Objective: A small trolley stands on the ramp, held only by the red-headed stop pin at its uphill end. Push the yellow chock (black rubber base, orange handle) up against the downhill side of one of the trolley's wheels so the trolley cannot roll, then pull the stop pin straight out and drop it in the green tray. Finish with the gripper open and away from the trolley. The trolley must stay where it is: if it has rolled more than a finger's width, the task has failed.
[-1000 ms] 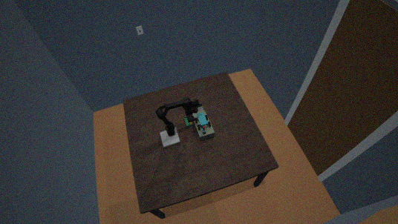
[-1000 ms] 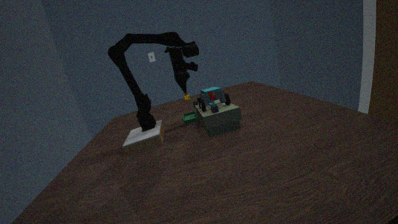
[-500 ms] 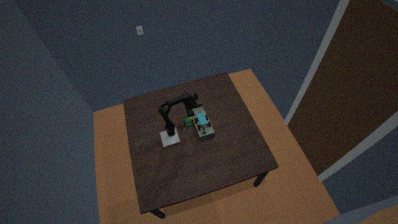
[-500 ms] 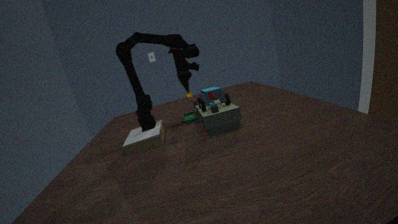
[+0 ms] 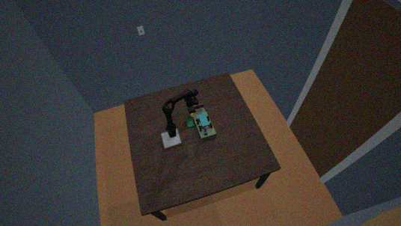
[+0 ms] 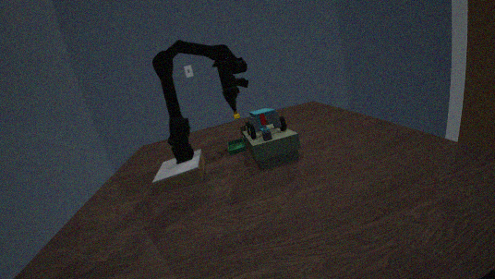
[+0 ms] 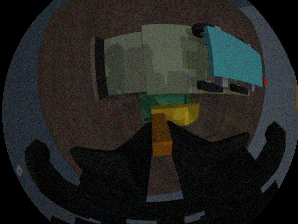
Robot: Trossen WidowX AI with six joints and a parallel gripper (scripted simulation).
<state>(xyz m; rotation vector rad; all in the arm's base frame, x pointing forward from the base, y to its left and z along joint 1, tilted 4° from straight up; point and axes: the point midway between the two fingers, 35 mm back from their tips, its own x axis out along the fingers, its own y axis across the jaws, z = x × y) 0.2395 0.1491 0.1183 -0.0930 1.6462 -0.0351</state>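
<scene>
My gripper tip is 25 cm to the left of the red-headed stop pin, 8 cm short of it and 2 cm above it. The rest, counted from my gripper tip: green tray 16 cm below, 4 cm to the right, 3 cm behind; trolley 15 cm to the right, 9 cm ahead, 4 cm below; yellow chock 2 cm to the right, 1 cm below.
</scene>
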